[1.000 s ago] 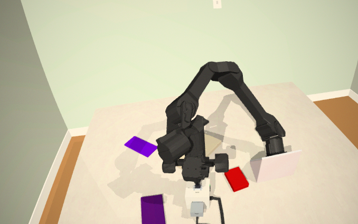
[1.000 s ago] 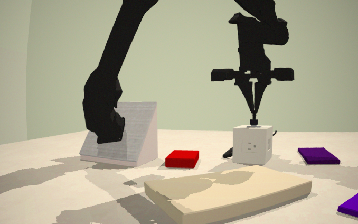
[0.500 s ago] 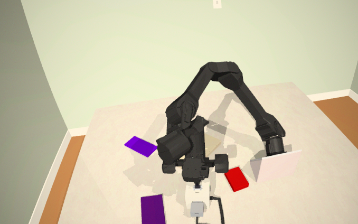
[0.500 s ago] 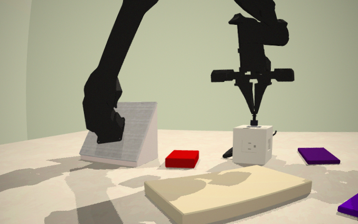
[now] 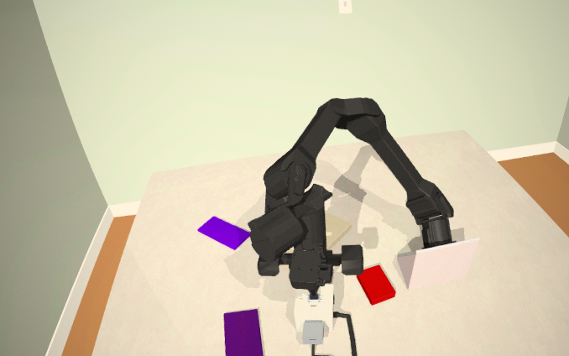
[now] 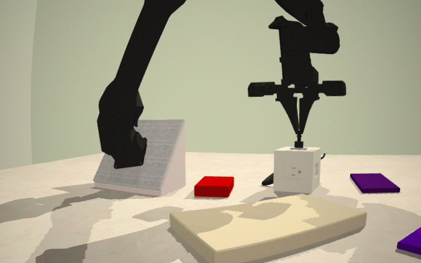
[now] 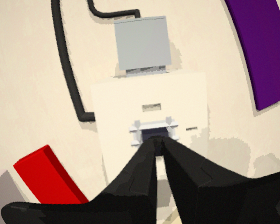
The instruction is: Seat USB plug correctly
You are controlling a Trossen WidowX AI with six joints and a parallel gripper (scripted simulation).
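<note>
Now: the USB plug 10 mm below my gripper tip. Round my gripper tip: socket 30 mm below; then cream board 40 mm behind, 250 mm to the right, 90 mm below; then red block 160 mm behind, 40 mm to the right, 90 mm below.
</note>
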